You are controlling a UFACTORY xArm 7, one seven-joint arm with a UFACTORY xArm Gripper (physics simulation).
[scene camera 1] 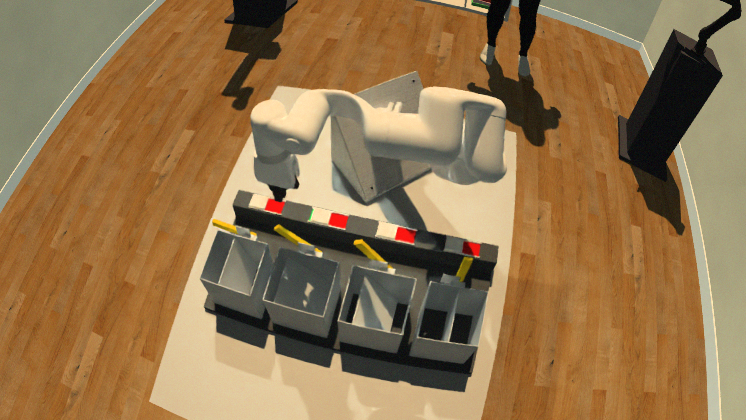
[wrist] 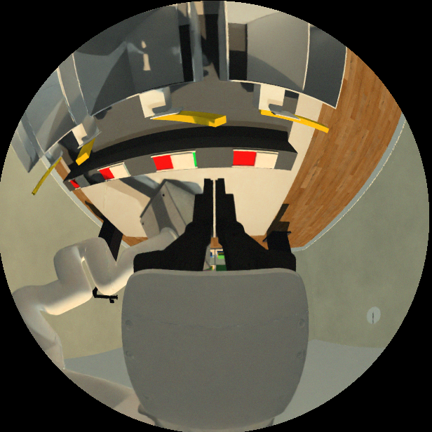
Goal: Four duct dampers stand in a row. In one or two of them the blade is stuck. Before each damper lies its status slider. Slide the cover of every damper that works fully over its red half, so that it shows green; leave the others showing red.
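Places are measured from the arm's base along level axes (x ahead, y up, z right), in millimetres.
Pixels of known places: gripper, fingertip midpoint: (scene camera 1: 280, 197).
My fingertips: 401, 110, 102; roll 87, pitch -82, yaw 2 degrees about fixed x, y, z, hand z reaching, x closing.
For each thing: its top centre in the pictures, then the offset to it from my fingertips, as dx, dy, dz.
- first cover, top centre: (scene camera 1: 258, 201) -63, -177, +131
- second cover, top centre: (scene camera 1: 321, 215) -96, -177, -55
- third cover, top centre: (scene camera 1: 387, 229) -127, -177, -233
- shaded fourth cover, top centre: (scene camera 1: 454, 243) -159, -177, -416
Four grey box dampers (scene camera 1: 237, 300) (scene camera 1: 297, 318) (scene camera 1: 370, 339) (scene camera 1: 443, 352) stand in a row. Each has a yellow lever (scene camera 1: 224, 225) (scene camera 1: 292, 238) (scene camera 1: 369, 250) (scene camera 1: 464, 268). In the fourth, the blade stands upright between two dark gaps. On the grey slider rail (scene camera 1: 297, 211) (wrist: 214, 157), all four sliders show red. The first cover (scene camera 1: 257, 201) (wrist: 266, 160) is left of its red half in the scene view. The second cover (scene camera 1: 320, 215) (wrist: 183, 160) has a thin green strip at its outer edge. My gripper (scene camera 1: 278, 199) (wrist: 213, 190) is shut and empty, at the rail's robot side near the first slider's red half.
The third cover (scene camera 1: 386, 230) and the shaded fourth cover (scene camera 1: 454, 243) lie farther right on the rail. The robot's grey base plate (scene camera 1: 388, 180) stands behind the rail. A black pedestal (scene camera 1: 673, 104) and a person's legs (scene camera 1: 495, 26) are in the background.
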